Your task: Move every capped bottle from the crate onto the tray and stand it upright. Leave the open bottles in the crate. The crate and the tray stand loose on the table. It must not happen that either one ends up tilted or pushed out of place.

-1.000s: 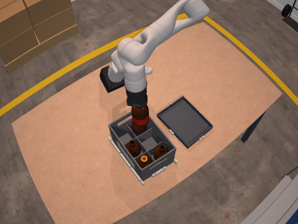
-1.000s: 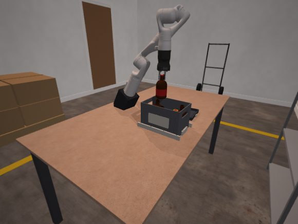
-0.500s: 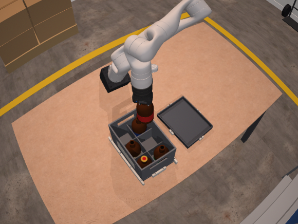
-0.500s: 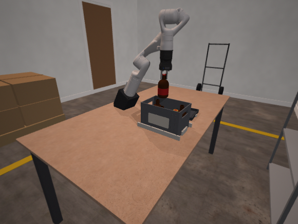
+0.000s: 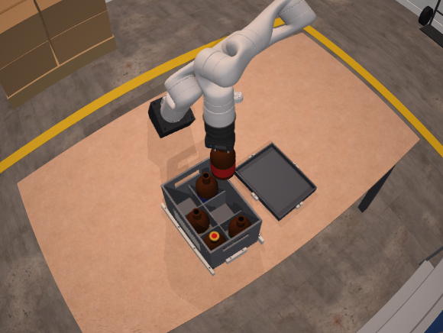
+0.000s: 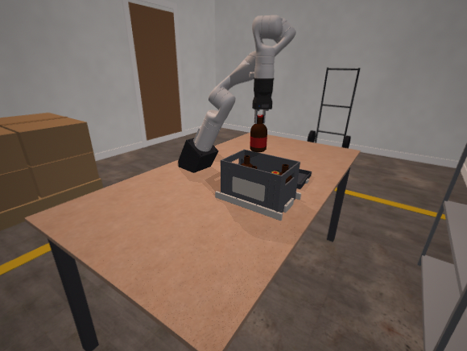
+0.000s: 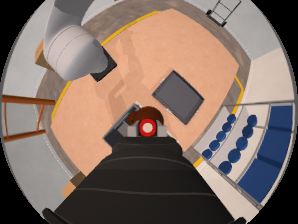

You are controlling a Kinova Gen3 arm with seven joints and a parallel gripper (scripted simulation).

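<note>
The bottle lies 6 cm below my hand. Round my hand: dark tray 4 cm ahead, 20 cm to the left, 31 cm below; then dark grey crate 7 cm ahead, 8 cm to the right, 24 cm below.
</note>
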